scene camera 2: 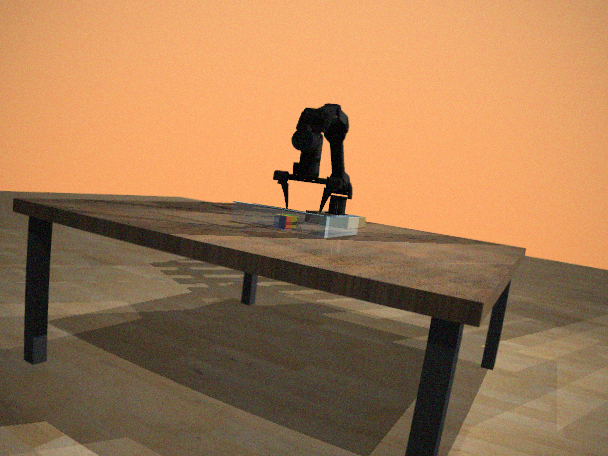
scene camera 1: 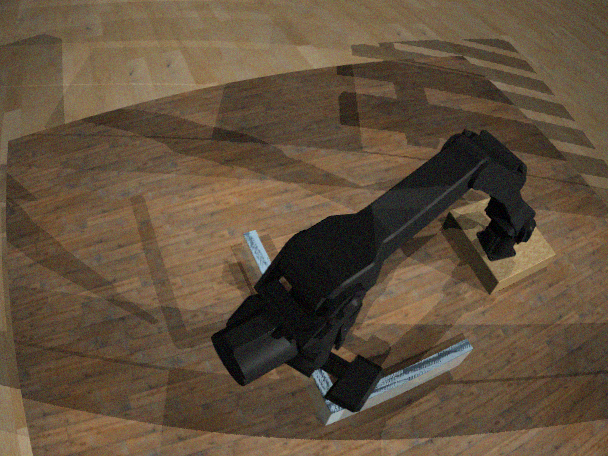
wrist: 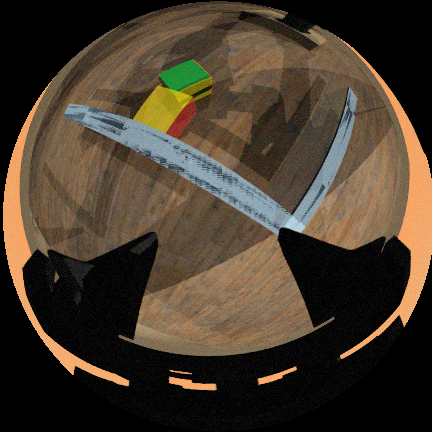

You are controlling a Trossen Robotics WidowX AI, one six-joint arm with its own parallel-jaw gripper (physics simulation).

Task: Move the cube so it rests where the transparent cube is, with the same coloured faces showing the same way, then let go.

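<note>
The cube, green on top with a yellow side, sits on the table in the wrist view. The transparent cube, yellow on top with a red side, overlaps it in that view and lies beside the long pale-blue bar. In scene camera 2 view their coloured faces run together, and I cannot tell them apart. The arm hides both in scene camera 1 view. My gripper is open and empty, its fingers pointing down. In scene camera 2 view the fingertips are a little above the height of the cubes.
The long pale-blue bar meets a shorter bar at a corner. The arm's base stands on a yellowish block on the wooden table. Dark shadows cross the table.
</note>
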